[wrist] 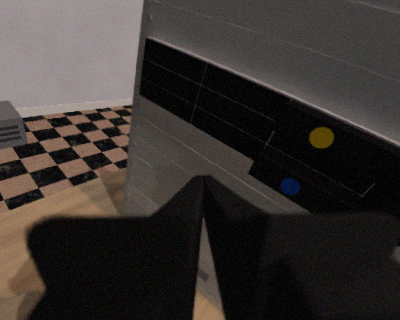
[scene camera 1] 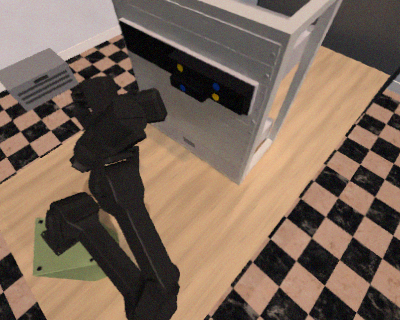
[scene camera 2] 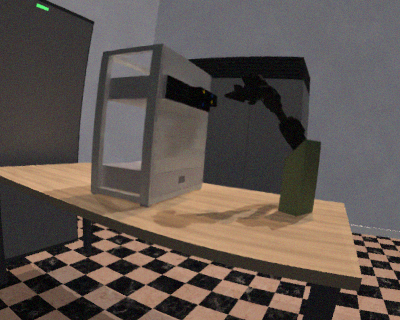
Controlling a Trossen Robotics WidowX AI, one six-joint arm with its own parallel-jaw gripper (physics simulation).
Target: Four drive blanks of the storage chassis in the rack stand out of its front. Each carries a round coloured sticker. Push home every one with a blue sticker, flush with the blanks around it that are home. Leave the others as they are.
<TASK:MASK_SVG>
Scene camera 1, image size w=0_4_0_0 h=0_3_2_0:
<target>gripper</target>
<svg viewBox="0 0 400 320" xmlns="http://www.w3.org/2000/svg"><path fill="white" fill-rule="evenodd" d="M70 94L73 102L78 103L73 108L73 115L84 130L91 123L95 122L102 112L120 96L136 101L145 111L147 123L164 121L167 116L167 110L157 89L142 90L137 94L133 90L118 95L115 80L111 76L99 76L83 80L77 84L78 88L74 89Z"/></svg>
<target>grey rack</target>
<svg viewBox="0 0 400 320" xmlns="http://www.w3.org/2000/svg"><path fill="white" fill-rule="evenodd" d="M112 0L139 90L157 89L167 110L167 116L164 121L150 124L238 185L243 182L245 177L276 140L342 0L311 0L292 17L288 17L242 0ZM299 63L274 122L274 119L268 117L279 85L286 75Z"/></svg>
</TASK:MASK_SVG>
